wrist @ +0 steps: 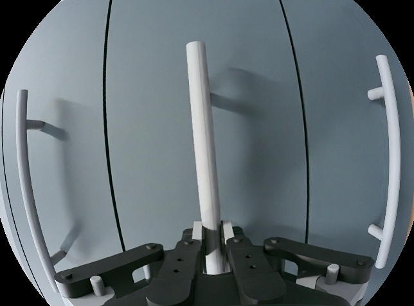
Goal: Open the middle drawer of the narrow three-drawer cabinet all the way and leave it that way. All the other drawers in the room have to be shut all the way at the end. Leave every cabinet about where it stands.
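Note:
The cabinet's blue-grey drawer fronts fill much of the wrist view, turned so that they stand side by side. The middle drawer front (150,125) lies between two dark seams and looks level with its neighbours. Its long white bar handle (202,125) runs down the centre of the view to the fingers. My gripper (212,233) is shut on this handle, with one pad on each side of the bar. The handle's lower end and its lower post are hidden by or near the gripper.
A neighbouring drawer's white handle (23,150) is at the left, close to the gripper's left linkage in the view. Another drawer's handle (394,150) is at the right, its lower end near the right linkage. A thin orange-brown strip shows at the far right edge.

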